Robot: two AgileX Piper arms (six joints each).
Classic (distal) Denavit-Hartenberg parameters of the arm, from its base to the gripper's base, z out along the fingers. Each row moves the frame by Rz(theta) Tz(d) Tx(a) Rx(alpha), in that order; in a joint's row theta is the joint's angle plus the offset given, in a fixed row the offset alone. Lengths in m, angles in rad.
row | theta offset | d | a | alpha
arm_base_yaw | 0 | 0.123 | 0 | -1.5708
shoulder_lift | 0.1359 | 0 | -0.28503 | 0
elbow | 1.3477 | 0 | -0.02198 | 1.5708
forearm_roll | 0 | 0.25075 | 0 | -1.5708
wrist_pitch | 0 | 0 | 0 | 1.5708
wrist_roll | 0 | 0.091 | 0 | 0
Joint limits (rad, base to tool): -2.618..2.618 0..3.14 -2.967..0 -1.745..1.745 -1.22..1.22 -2.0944..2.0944
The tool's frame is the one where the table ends.
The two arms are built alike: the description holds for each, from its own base.
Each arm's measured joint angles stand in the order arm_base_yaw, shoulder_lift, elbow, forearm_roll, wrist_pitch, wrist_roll.
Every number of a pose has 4 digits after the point. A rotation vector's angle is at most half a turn.
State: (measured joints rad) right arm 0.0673 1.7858 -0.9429 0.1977 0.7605 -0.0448; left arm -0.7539 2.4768 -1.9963 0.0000 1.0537 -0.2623
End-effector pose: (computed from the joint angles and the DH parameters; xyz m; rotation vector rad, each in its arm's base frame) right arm 0.2998 0.0326 0.1447 0.0426 3.0809 0.2171; left arm 0.3626 -0.3404 0.1007 0.7378 2.9409 -0.0914
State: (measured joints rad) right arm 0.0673 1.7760 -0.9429 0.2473 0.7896 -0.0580; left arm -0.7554 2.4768 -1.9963 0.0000 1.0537 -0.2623
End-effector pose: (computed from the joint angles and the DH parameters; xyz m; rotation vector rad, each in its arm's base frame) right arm 0.2972 0.0359 0.1481 0.0715 3.0942 0.2771; left arm 0.3621 -0.3410 0.1007 0.7400 2.9404 -0.0916
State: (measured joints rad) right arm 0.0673 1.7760 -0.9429 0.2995 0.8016 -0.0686; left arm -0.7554 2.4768 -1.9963 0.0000 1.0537 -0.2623
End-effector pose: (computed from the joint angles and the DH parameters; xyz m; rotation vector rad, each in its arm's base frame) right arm 0.2966 0.0393 0.1487 0.1096 3.0981 0.3380; left arm 0.3621 -0.3410 0.1007 0.7400 2.9404 -0.0916
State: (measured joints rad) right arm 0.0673 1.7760 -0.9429 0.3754 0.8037 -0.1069; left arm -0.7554 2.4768 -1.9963 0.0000 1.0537 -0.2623
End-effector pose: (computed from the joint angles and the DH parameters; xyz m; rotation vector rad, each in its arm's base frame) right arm 0.2972 0.0441 0.1500 0.1313 3.0839 0.4221; left arm 0.3621 -0.3410 0.1007 0.7400 2.9404 -0.0916
